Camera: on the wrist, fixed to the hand. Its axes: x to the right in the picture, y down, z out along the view.
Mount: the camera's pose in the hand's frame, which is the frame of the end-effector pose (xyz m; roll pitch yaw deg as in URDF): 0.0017 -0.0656 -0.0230 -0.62 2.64 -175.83
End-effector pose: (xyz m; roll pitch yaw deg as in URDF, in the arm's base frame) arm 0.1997 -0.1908 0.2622 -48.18 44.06 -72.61
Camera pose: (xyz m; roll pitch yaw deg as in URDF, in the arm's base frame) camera 0.1489 -0.2324 0.2851 42.72 -45.21 114.14
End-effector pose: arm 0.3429 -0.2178 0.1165 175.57 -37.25 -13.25
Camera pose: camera 0.3491 -0.1502 0.1317 -179.41 34.82 161.44
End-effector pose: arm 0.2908 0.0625 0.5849 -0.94 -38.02 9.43
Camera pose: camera 0.3162 -0.0001 0.5687 3.73 40.47 -165.03
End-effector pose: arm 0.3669 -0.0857 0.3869 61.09 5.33 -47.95
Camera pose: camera 0.3552 -0.0900 0.3185 -61.79 -0.40 131.75
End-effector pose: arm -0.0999 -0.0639 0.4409 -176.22 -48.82 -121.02
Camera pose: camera -0.0351 -0.0802 0.4601 171.30 45.76 53.27
